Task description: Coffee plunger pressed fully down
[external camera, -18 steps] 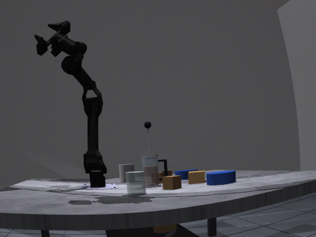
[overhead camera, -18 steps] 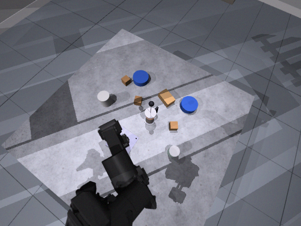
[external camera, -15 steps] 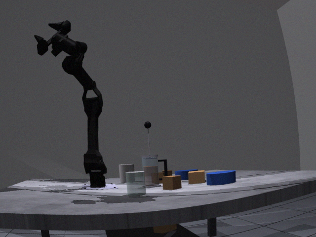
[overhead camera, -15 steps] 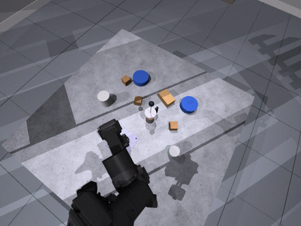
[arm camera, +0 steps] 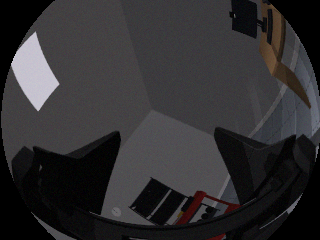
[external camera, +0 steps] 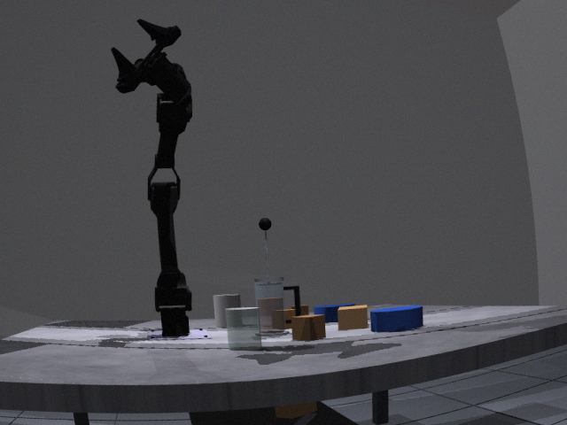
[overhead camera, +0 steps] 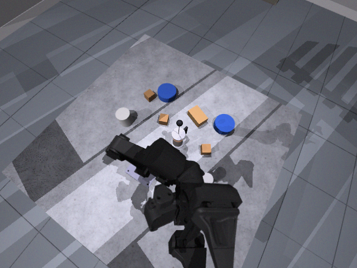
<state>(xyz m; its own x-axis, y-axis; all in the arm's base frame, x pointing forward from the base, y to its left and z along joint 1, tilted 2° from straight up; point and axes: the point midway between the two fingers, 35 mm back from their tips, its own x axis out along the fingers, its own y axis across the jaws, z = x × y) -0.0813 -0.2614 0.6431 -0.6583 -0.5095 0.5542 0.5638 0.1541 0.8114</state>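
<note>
Now: gripper tip 350 mm short of the coffee press, 240 mm to the right of it and 520 mm above it. Also, from my gripper tip: white cylinder 280 mm ahead, 580 mm to the left, 610 mm below.
</note>
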